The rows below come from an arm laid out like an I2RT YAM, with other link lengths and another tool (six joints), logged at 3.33 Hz.
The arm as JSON. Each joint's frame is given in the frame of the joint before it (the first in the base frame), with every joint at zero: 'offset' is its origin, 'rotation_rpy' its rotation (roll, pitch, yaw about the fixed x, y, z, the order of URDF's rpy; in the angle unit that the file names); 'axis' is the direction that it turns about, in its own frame. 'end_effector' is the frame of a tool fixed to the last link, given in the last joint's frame.
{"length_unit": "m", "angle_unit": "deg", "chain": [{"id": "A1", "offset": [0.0, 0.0, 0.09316], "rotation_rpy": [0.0, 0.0, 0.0], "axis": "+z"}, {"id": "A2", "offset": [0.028, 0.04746, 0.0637], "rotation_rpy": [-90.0, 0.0, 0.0], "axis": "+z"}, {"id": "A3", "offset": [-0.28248, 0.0, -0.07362], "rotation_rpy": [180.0, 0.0, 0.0], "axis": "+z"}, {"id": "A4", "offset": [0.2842, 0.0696, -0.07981], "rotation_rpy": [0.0, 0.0, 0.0], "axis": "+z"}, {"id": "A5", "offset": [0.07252, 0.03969, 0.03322], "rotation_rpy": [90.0, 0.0, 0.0], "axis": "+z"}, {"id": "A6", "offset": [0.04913, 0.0, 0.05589], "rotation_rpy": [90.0, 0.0, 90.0], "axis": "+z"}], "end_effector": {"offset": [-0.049, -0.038, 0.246], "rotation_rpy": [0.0, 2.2, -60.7]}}
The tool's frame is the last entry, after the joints.
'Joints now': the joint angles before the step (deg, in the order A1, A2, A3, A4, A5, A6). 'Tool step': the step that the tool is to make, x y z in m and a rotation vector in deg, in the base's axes. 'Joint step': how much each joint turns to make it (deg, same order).
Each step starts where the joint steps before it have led.
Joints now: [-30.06 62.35 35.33 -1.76 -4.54 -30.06]
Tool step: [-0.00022 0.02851 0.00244 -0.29 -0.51 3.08]
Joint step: [2.72 -2.64 -1.53 -0.55 -0.31 -0.18]
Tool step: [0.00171 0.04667 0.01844 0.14 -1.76 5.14]
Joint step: [4.60 -4.03 -0.21 -2.23 -0.88 0.53]
